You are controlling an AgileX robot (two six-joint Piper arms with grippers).
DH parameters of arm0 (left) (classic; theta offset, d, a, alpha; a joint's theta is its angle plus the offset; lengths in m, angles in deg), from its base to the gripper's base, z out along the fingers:
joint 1: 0 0.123 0 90
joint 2: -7.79 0 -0.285 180
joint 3: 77.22 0 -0.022 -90
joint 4: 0 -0.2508 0 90
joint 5: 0 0 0.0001 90
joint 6: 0 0.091 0 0
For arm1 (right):
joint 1: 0 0.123 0 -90
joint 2: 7.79 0 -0.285 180
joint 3: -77.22 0 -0.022 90
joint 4: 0 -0.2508 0 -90
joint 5: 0 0 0.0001 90
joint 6: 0 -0.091 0 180
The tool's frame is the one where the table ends.
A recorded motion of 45 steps. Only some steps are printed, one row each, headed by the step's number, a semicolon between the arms.
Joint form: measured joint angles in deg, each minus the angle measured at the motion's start. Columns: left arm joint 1, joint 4, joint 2, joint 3, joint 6, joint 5; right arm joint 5, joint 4, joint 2, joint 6, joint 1, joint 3.
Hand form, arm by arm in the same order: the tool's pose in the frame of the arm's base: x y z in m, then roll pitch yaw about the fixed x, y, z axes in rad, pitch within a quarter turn. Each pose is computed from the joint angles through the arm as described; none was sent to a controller.
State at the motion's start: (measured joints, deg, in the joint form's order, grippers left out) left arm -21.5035 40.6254 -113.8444 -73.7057 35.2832 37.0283; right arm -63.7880 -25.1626 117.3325 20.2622 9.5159 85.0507
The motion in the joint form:
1: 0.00 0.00 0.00 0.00 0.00 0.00; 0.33 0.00 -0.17 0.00 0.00 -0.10
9: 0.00 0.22 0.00 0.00 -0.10 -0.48; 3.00 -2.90 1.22 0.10 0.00 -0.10
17: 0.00 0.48 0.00 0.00 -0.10 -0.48; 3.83 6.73 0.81 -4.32 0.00 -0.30
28: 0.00 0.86 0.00 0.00 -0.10 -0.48; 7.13 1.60 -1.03 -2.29 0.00 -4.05
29: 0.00 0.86 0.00 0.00 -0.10 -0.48; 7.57 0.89 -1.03 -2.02 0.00 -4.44
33: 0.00 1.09 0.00 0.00 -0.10 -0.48; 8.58 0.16 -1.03 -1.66 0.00 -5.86
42: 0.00 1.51 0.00 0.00 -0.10 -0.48; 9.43 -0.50 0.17 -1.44 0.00 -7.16
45: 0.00 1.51 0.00 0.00 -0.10 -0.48; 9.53 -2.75 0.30 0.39 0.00 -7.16
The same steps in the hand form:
1: 0.3615 -0.1808 0.1634 -2.7453 0.4433 2.7507; 0.3875 0.1001 0.1773 2.7591 0.0845 -2.8394
9: 0.3622 -0.1809 0.1636 -2.7446 0.4490 2.7591; 0.3932 0.1038 0.1690 2.7264 0.1065 -2.8831
17: 0.3622 -0.1811 0.1638 -2.7405 0.4490 2.7635; 0.3931 0.0912 0.1664 2.8716 0.0823 -2.8666
28: 0.3623 -0.1814 0.1640 -2.7345 0.4490 2.7700; 0.3848 0.0953 0.1660 2.8090 0.1194 -2.9011
29: 0.3623 -0.1814 0.1640 -2.7345 0.4490 2.7700; 0.3843 0.0960 0.1648 2.8004 0.1218 -2.9067
33: 0.3623 -0.1816 0.1641 -2.7309 0.4490 2.7738; 0.3811 0.0959 0.1593 2.7935 0.1157 -2.9145
42: 0.3623 -0.1819 0.1643 -2.7242 0.4489 2.7810; 0.3786 0.0960 0.1463 2.7860 0.0872 -2.9233
45: 0.3623 -0.1819 0.1643 -2.7242 0.4489 2.7810; 0.3791 0.0986 0.1464 2.7568 0.0997 -2.9194

